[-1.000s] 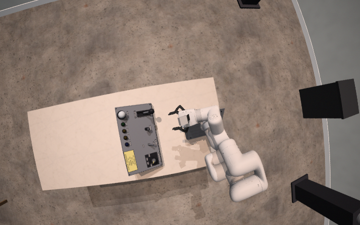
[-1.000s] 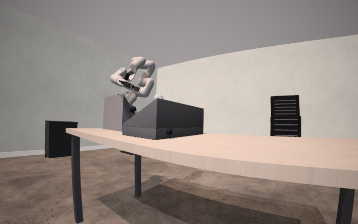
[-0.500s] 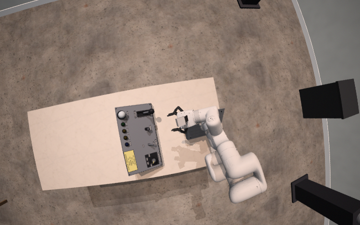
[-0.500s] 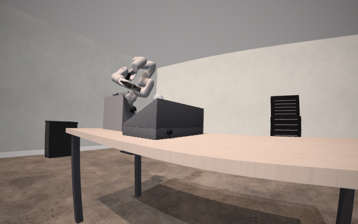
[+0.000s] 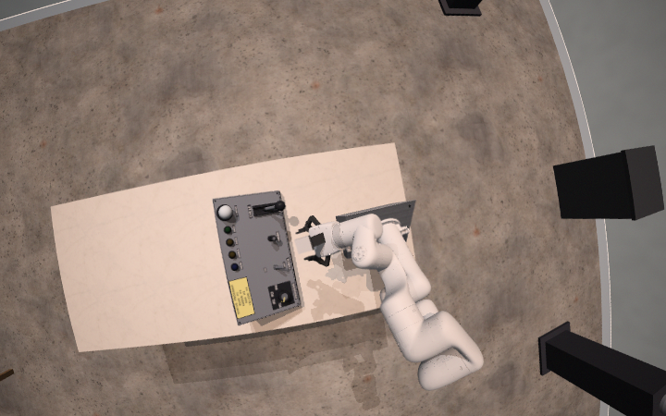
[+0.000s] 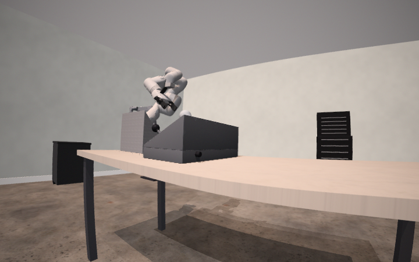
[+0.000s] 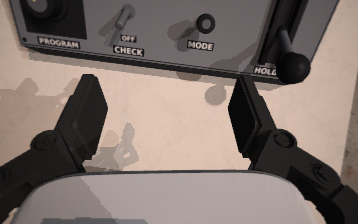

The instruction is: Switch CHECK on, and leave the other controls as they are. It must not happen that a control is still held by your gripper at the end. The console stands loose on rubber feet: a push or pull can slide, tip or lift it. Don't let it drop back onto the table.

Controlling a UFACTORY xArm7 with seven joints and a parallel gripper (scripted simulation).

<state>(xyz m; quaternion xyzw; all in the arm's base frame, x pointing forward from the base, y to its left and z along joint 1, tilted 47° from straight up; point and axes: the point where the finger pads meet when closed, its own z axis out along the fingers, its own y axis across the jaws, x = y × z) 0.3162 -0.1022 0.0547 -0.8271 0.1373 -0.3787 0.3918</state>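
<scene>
The check toggle lies 17 cm below my hand, 13 cm ahead of it and 8 cm to the left of it. Also, from my hand: black-knobbed lever (16 cm to the right, 16 cm below, 9 cm ahead); then small black knob (17 cm below, 12 cm ahead, 4 cm to the right); then grey console (19 cm below, 16 cm ahead, 3 cm to the left).
</scene>
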